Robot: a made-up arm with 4 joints.
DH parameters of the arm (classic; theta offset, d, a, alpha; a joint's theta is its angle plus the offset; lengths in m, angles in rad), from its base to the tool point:
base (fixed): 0 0.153 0 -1.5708
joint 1: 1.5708 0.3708 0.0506 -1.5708
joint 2: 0 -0.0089 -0.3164 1.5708
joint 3: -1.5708 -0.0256 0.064 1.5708
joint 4: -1.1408 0 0.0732 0
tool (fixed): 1.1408 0.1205 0 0
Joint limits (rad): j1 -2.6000..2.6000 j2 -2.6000..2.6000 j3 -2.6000..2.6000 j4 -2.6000..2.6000
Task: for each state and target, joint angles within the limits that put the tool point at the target. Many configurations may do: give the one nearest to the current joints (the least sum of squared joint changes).
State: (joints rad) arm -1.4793 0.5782 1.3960 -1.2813
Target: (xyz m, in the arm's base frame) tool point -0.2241 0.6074 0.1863
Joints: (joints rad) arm -2.0291 0.9939 1.4340 -1.3584
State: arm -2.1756 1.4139 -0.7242 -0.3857
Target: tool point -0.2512 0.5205 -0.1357
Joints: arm -2.3389 0.5516 -0.8019 -0.4287
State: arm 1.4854 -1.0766 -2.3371 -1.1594
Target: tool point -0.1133 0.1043 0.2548
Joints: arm 1.5853 -1.4871 -2.2352 -1.0247
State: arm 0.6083 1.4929 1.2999 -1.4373
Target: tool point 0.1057 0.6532 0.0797
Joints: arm 0.8335 1.5424 1.7800 -1.3229
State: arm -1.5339 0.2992 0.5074 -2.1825
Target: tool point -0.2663 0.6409 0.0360
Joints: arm -2.1210 0.6939 0.3169 -2.2296
